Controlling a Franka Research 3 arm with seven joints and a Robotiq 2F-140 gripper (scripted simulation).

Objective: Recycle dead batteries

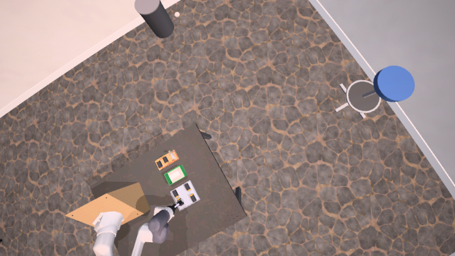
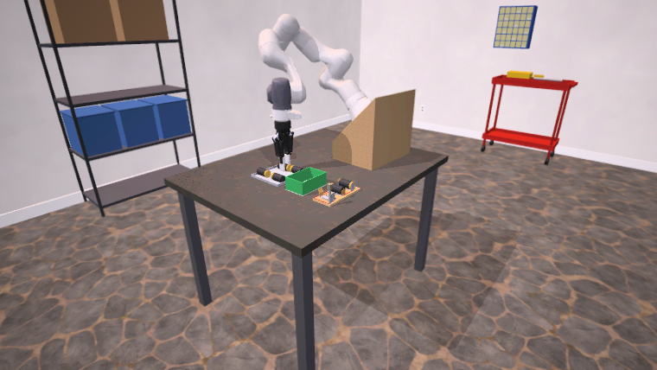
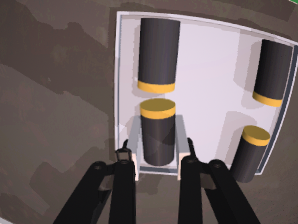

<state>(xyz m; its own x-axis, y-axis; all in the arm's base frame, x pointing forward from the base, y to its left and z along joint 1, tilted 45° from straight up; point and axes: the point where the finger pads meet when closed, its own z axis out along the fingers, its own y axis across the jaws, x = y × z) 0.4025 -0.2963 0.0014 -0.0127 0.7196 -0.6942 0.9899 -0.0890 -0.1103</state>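
Right now the bulb is 38 cm to the left of my hand, 18 cm ahead of it and 4 cm above it. Round my hand: white tray (6 cm ahead, 4 cm below, 2 cm to the left); then green recycling box (20 cm to the left, 10 cm ahead, 3 cm below).
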